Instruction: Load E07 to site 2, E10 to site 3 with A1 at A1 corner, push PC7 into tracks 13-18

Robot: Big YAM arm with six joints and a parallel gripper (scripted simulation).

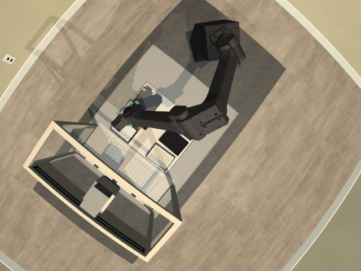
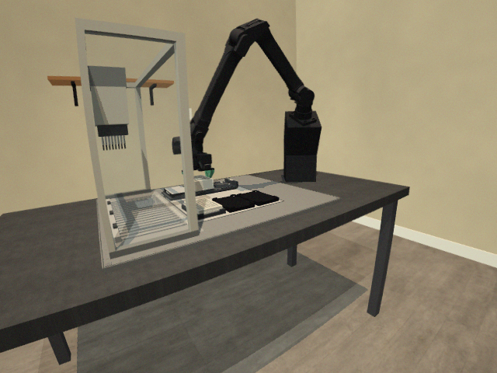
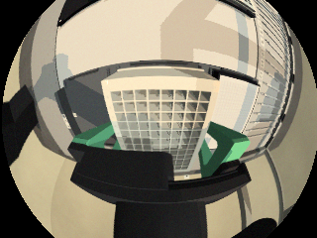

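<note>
My gripper is now 1 cm above the carrier PC7. The rest, counted from my hand: nest S2: 25 cm to the left, 7 cm behind, 2 cm below; white 384-well plate E10: 27 cm to the left, 4 cm ahead, 1 cm below; nest S1: 23 cm to the left, 18 cm behind, 2 cm below.
</note>
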